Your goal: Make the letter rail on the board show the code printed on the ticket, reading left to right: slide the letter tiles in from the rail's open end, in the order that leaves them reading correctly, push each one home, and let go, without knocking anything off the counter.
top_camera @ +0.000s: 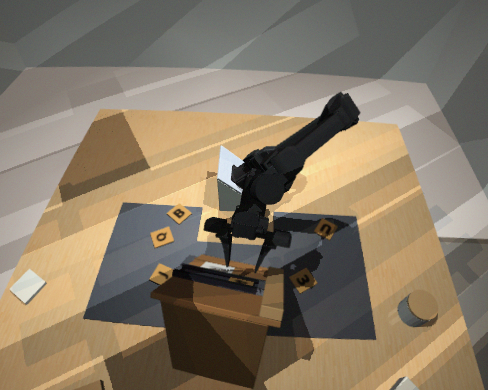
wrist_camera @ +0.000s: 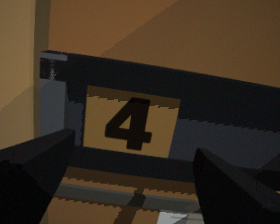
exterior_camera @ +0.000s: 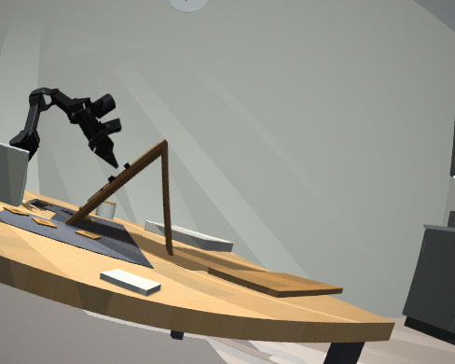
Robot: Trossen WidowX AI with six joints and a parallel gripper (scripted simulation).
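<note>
The tile marked 4 is 20 mm below my gripper tip and 20 mm ahead of it. The rest, counted from my gripper tip: q tile 250 mm to the right, 180 mm below, 170 mm behind; then dark mat 190 mm below, 130 mm behind, 30 mm to the right; then white ticket 100 mm below, 60 mm to the right, 40 mm behind.
</note>
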